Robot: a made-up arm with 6 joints.
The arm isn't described. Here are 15 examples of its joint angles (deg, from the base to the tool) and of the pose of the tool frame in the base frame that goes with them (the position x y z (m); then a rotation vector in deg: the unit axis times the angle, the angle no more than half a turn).
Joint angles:
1: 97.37 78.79 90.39 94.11 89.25 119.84
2: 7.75 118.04 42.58 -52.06 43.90 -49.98
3: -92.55 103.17 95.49 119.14 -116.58 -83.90
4: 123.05 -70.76 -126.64 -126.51 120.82 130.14
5: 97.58 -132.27 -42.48 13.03 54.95 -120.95
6: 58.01 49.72 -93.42 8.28 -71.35 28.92
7: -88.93 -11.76 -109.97 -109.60 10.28 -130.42
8: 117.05 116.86 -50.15 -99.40 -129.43 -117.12
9: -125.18 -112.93 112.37 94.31 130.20 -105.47
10: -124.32 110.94 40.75 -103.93 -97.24 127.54
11: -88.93 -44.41 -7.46 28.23 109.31 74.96
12: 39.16 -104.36 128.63 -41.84 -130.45 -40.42
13: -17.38 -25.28 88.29 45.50 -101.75 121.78
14: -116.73 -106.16 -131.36 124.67 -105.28 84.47
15: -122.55 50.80 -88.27 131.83 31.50 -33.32
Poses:
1: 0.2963 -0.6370 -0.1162 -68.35 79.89 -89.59
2: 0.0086 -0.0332 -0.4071 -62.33 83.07 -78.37
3: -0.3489 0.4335 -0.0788 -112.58 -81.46 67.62
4: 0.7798 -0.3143 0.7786 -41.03 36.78 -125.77
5: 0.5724 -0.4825 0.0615 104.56 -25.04 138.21
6: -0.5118 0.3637 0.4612 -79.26 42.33 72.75
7: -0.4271 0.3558 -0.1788 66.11 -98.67 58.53
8: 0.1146 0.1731 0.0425 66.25 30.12 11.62
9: 0.3955 -0.5938 -0.1162 104.48 45.97 46.76
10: -0.4320 -0.1952 0.3528 150.04 39.58 -57.84
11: 0.1026 -0.1720 0.2885 82.38 -81.71 96.13
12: 0.3468 0.2317 0.8675 -47.33 -33.82 -26.85
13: 0.5815 -0.3239 0.1589 -62.36 -80.49 125.22
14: 0.1533 0.4941 -0.3205 81.53 -97.38 -61.28
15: -0.6796 0.3817 -0.2655 -73.76 18.77 69.31
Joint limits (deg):
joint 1: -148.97..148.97
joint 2: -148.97..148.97
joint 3: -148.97..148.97
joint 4: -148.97..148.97
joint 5: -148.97..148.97
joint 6: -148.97..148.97
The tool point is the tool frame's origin. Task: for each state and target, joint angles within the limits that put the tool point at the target. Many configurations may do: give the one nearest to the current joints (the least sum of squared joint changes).
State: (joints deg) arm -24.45 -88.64 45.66 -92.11 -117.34 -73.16
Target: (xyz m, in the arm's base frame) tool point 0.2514 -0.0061 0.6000
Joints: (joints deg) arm -35.26 -90.72 57.29 -96.88 -117.82 -77.09
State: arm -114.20 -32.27 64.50 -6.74 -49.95 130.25
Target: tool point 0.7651 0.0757 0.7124
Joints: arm -143.05 -4.11 35.61 -40.82 -38.79 115.55
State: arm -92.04 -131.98 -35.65 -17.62 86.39 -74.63
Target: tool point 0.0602 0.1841 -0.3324
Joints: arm -58.42 -94.32 -76.86 3.93 77.46 -73.58
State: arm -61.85 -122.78 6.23 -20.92 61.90 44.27
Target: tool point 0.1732 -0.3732 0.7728
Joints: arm -53.44 -110.71 9.75 -52.93 42.61 61.61
